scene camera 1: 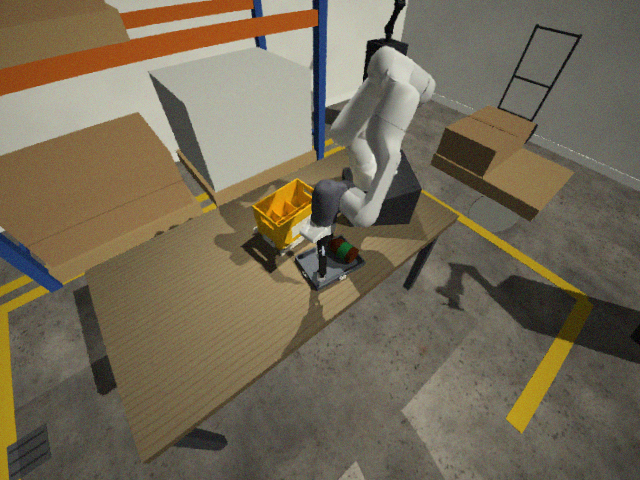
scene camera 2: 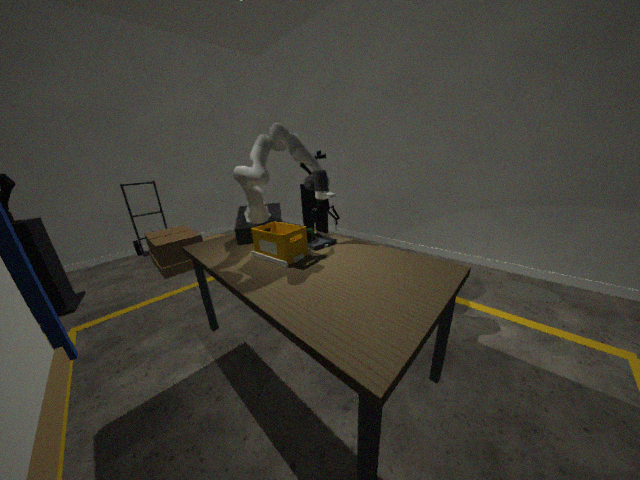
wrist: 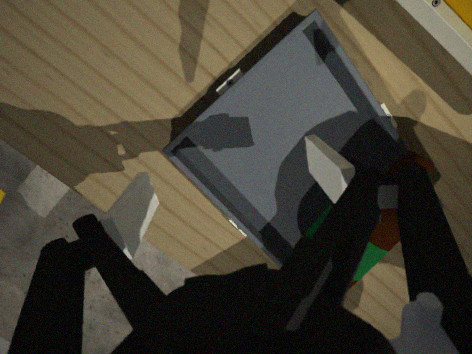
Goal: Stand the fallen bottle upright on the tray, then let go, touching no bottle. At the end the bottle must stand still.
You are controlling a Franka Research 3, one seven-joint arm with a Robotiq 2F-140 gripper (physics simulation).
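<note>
A brown-red bottle [scene camera 1: 343, 250] [wrist: 387, 229] with a green band lies on its side at the tray's side nearest the robot base. In the wrist view my right-hand finger hides much of it. The dark grey tray [scene camera 1: 338, 270] [scene camera 2: 323, 242] [wrist: 280, 100] lies on the table. My gripper [scene camera 1: 321, 264] [scene camera 2: 325, 222] [wrist: 228, 171] is open and empty, pointing down over the tray. In the wrist view one fingertip shows over the tray near the bottle, the other past the tray's opposite side. Whether a finger touches the bottle, I cannot tell.
A yellow crate [scene camera 1: 282, 233] [scene camera 2: 280, 244] [wrist: 461, 9] stands on a white base close beside the tray. The wooden table [scene camera 1: 206, 320] [scene camera 2: 361, 299] has its long edge near the tray's other side. The dark robot base block [scene camera 1: 400, 198] stands behind the bottle.
</note>
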